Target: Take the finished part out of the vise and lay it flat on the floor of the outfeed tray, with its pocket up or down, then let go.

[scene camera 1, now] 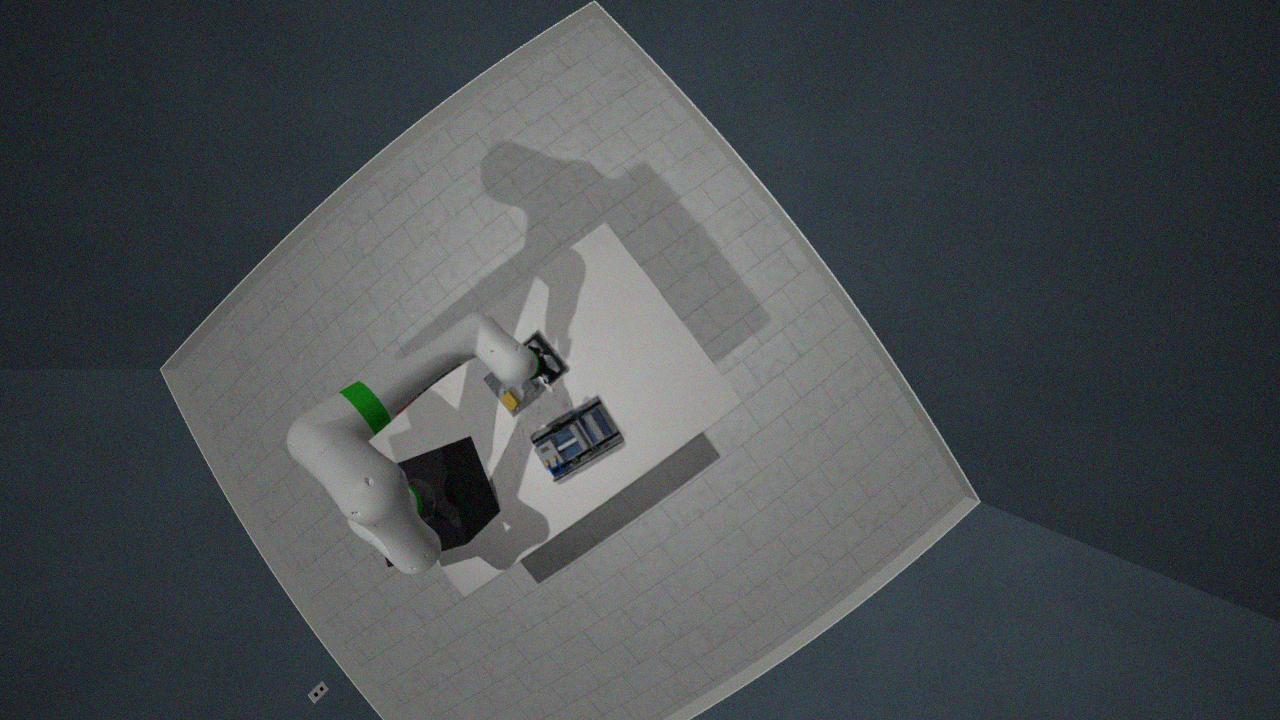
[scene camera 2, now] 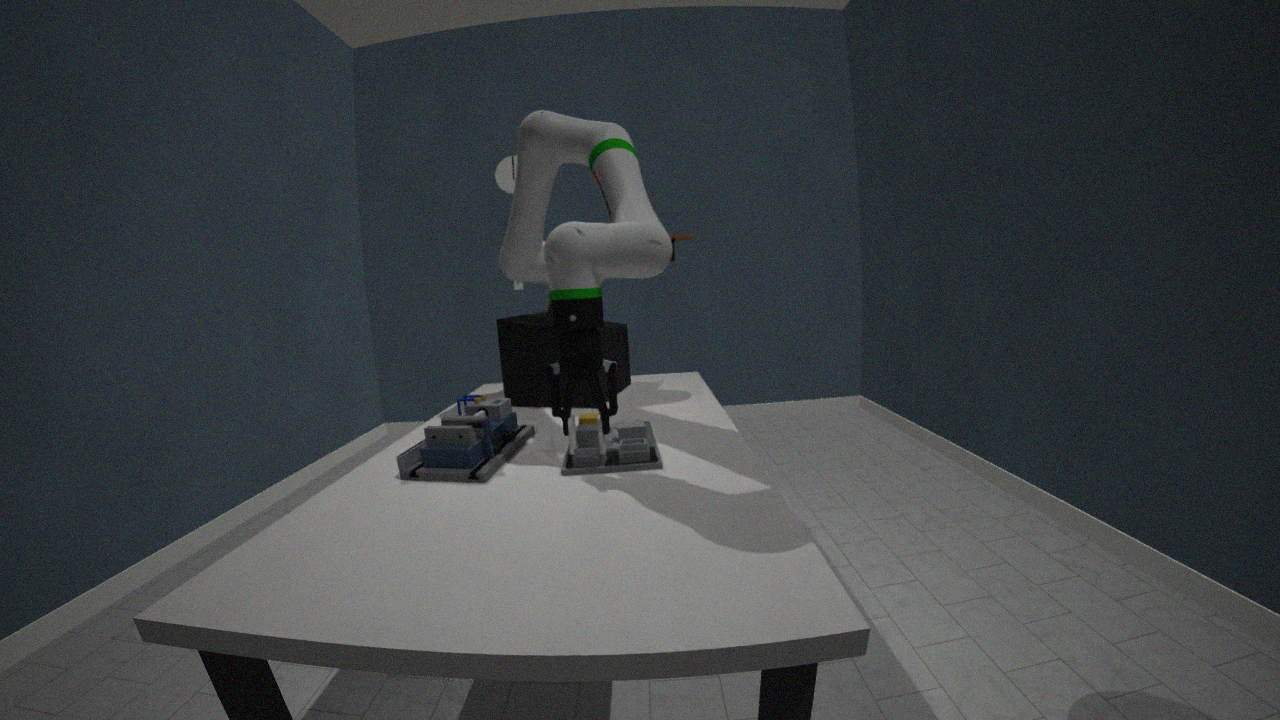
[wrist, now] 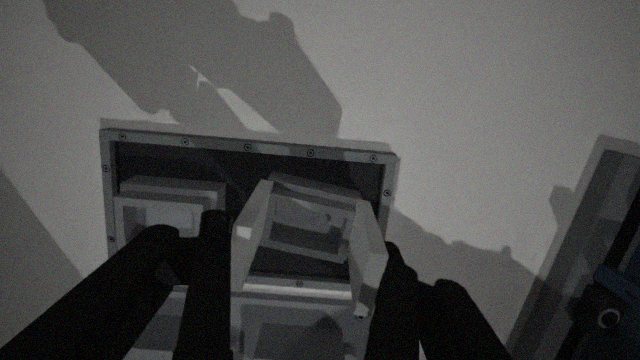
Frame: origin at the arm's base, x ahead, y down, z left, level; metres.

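Where they show: gripper, fingertip midpoint: [scene camera 1: 551, 364] [scene camera 2: 588, 451] [wrist: 310, 213]; arm's base at its link origin: [scene camera 1: 418, 501].
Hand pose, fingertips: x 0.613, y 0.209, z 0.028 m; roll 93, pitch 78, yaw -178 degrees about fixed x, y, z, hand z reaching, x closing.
Note:
Each offset is from my fingertips to the centre of the thing. "*": to the spot under its first point. Level surfaces: height alone.
My gripper [wrist: 310, 213] [scene camera 2: 586, 429] is shut on the finished part {dx -0.007, dy +0.009, dz +0.002 m} [wrist: 312, 190], a light grey block. The wrist view shows its pocket facing up, between the two pale finger pads. The part is inside the outline of the outfeed tray [wrist: 280, 148] [scene camera 2: 617, 468] [scene camera 1: 553, 349], towards its right end, and slightly turned against the walls. Whether its underside touches the tray floor cannot be told. Another grey pocketed part {dx -0.006, dy +0.009, dz +0.089 m} [wrist: 172, 186] [scene camera 2: 632, 449] sits in the tray's left end in the wrist view. The blue and grey vise {dx -0.135, dy -0.017, dz -0.255 m} [scene camera 1: 577, 438] [scene camera 2: 452, 454] stands apart from the tray.
A second holder with a yellow block [scene camera 1: 509, 400] [scene camera 2: 588, 418] stands close beside the outfeed tray. Part of the vise's base {* dx -0.055, dy +0.026, dz -0.177 m} [wrist: 555, 270] shows at the right of the wrist view. A large black box [scene camera 1: 456, 488] [scene camera 2: 523, 362] stands on the white table {dy +0.032 m} [scene camera 1: 662, 358] [scene camera 2: 501, 555].

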